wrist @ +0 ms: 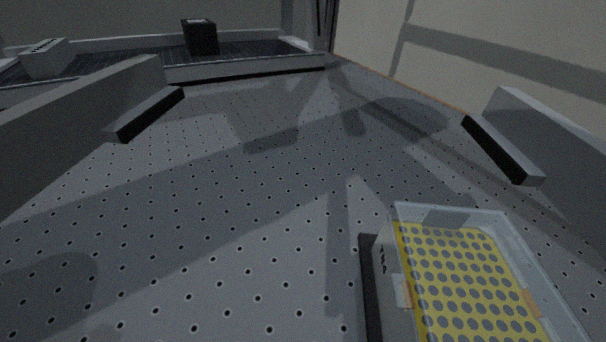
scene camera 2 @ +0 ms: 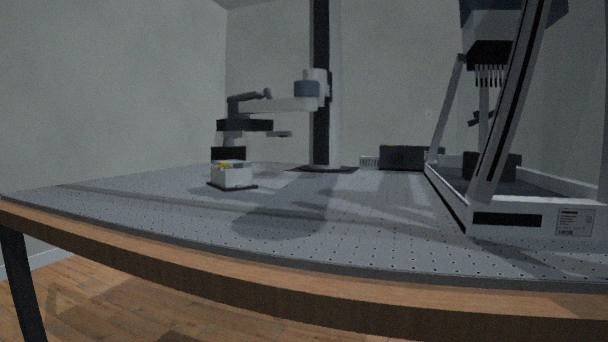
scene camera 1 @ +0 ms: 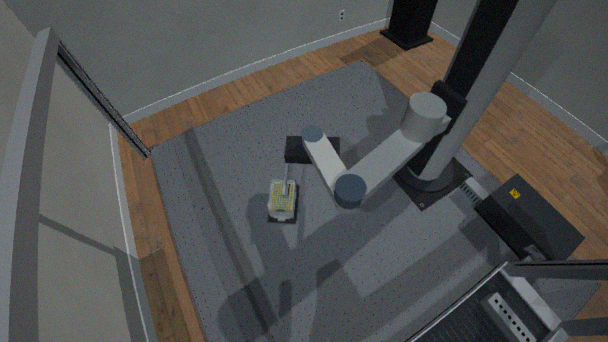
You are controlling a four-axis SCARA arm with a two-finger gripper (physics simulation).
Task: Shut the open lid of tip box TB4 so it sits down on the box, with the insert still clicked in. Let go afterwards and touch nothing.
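Frame: origin at the arm's base, x ahead, y left, z up, level; millimetres.
Where they show: gripper, fingertip midpoint: (wrist: 322,87) (scene camera 2: 268,133) (scene camera 1: 310,197); arm's base, origin of the base link: (scene camera 2: 324,171) (scene camera 1: 422,167).
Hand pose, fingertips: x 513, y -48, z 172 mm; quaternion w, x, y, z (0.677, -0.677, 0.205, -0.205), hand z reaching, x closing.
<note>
Things, the pixels of their top centre, and the offset from my fingertips. "pt": a spot on its surface instead.
- Tip box TB4, middle of its top: (wrist: 490,286) (scene camera 2: 230,161) (scene camera 1: 281,194) dx +61, dy -98, dz -82 mm
- yellow insert, middle of its top: (wrist: 487,288) (scene camera 2: 230,162) (scene camera 1: 281,194) dx +61, dy -98, dz -84 mm
- dark control box, surface spot: (scene camera 1: 530,215) pt dx -613, dy +432, dz -44 mm
Tip box TB4 (scene camera 1: 281,216) (scene camera 2: 231,178) (wrist: 391,267) is pale and stands upright on a dark base. Its clear lid (wrist: 525,250) lies over the yellow insert (scene camera 1: 281,204) (wrist: 465,280) and looks about flat; whether it is fully down at every edge I cannot tell. The insert looks level, with an orange tab at each side in the wrist view; part of the box is cut off there. My gripper (scene camera 2: 257,135) (wrist: 322,87) is open and empty, raised above the box. One finger hangs over the lid with a gap in scene camera 2; the other is off to the side.
A dark block (scene camera 2: 228,153) stands behind the box. The arm's column (scene camera 1: 462,115) (scene camera 2: 327,125) rises farther back. A dark control box (scene camera 1: 530,215) (scene camera 2: 402,157) stands beyond it. A pale-framed machine (scene camera 2: 520,212) (wrist: 250,68) with an inner deck stands to one side.
</note>
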